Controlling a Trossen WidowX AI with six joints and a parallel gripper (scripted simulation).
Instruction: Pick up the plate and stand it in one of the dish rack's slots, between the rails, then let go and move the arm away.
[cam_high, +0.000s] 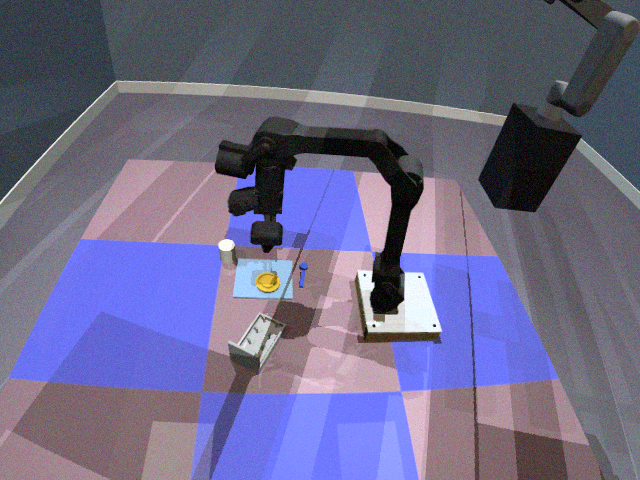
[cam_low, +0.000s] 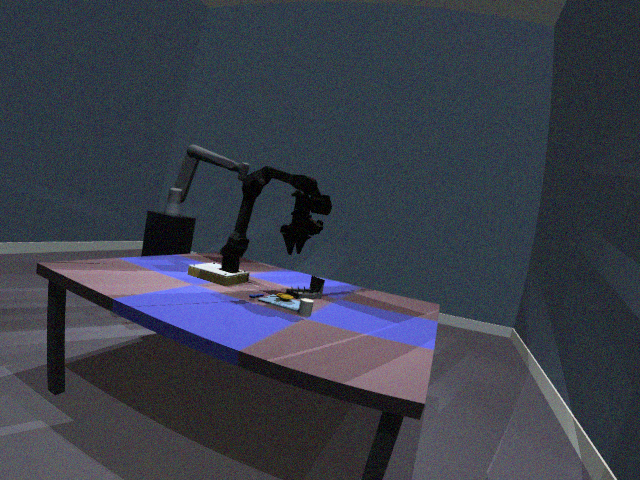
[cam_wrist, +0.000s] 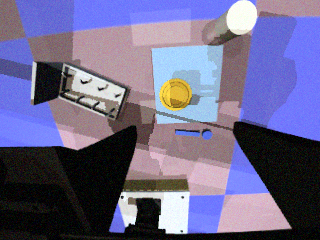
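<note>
Now: gripper tip 16 cm above the yellow plate. From my gripper tip the other things lie so: cream cup: 12 cm ahead, 10 cm to the right, 15 cm below; then light blue mat: 1 cm ahead, 3 cm to the right, 17 cm below; then blue spoon: 10 cm behind, 6 cm to the right, 17 cm below.
</note>
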